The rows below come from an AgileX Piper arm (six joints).
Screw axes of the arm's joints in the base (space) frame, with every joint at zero. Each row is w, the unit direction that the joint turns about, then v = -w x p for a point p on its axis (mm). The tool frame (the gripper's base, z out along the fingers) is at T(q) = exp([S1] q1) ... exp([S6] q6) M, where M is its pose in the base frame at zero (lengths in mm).
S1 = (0, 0, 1, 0.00, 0.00, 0.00)
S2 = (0, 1, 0, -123.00, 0.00, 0.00)
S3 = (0, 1, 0, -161.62, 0.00, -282.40)
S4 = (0.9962, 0, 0.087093, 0.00, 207.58, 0.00)
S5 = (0, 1, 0, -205.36, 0.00, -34.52)
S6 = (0.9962, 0, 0.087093, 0.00, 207.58, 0.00)
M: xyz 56.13 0.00 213.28 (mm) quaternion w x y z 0.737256 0 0.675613 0
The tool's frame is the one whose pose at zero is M.
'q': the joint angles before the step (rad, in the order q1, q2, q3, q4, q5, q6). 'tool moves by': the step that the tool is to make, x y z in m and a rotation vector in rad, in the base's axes. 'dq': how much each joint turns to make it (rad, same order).
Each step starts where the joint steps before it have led.
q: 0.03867, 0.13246, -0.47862, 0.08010, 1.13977, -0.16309
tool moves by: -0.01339, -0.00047, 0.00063, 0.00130, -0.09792, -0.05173
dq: -0.05172, -0.09689, 0.00001, 0.00002, -0.00104, -0.00002
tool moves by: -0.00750, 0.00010, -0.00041, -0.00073, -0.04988, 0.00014
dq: 0.00005, -0.05193, 0.00000, -0.00004, 0.00205, 0.00005
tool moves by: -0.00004, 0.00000, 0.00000, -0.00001, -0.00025, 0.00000
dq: 0.00000, -0.00026, -0.00002, -0.00001, 0.00003, 0.00000
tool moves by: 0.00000, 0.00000, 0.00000, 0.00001, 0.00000, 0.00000
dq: 0.00001, 0.00000, 0.00000, 0.00000, 0.00000, 0.00001
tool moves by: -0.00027, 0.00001, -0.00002, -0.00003, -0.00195, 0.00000
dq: -0.00008, -0.00193, 0.00002, 0.00007, -0.00004, -0.00008
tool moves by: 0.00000, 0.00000, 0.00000, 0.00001, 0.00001, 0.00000
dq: 0.00001, 0.00000, 0.00000, 0.00000, 0.00001, 0.00001
